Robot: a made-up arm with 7 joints.
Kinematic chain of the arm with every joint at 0, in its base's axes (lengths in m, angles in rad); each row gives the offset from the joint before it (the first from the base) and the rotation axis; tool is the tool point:
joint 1: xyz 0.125 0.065 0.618 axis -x
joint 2: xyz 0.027 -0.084 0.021 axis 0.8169 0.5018 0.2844
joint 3: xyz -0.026 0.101 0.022 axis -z
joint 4: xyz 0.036 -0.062 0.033 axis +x
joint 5: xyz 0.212 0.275 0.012 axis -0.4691 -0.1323 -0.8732
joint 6: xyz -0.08 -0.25 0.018 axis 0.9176 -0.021 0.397
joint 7: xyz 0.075 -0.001 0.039 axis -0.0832 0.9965 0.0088
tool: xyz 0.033 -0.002 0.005
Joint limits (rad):
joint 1: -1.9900..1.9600
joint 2: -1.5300..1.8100
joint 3: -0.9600..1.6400
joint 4: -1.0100..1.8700
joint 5: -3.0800..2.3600
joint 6: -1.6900..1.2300
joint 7: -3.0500..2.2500
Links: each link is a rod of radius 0.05 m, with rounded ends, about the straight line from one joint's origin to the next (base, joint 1, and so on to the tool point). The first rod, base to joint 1, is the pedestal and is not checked.
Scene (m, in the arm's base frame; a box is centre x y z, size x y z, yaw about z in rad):
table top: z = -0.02
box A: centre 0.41 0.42 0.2 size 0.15 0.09 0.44 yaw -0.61
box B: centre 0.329 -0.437 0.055 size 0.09 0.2 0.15 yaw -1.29
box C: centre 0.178 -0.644 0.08 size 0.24 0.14 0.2 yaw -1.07
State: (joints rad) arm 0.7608 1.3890 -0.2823 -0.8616 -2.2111 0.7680 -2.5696
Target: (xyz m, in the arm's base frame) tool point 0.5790 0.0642 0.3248
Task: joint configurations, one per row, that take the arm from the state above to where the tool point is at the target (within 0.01 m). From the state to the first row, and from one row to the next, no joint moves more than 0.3 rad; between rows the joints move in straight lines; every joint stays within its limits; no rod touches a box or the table.
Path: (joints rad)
1: 0.9841 1.0970 -0.3185 -0.8723 -2.4703 0.6793 -2.6252
2: 1.2074 0.8050 -0.3547 -0.8830 -2.7294 0.5905 -2.6809
3: 1.0756 0.6695 -0.1560 -0.7395 -2.4880 0.6405 -2.5907
4: 0.9437 0.5340 0.0427 -0.5960 -2.2465 0.6905 -2.5005
5: 0.8119 0.3984 0.2414 -0.4524 -2.0050 0.7405 -2.4103

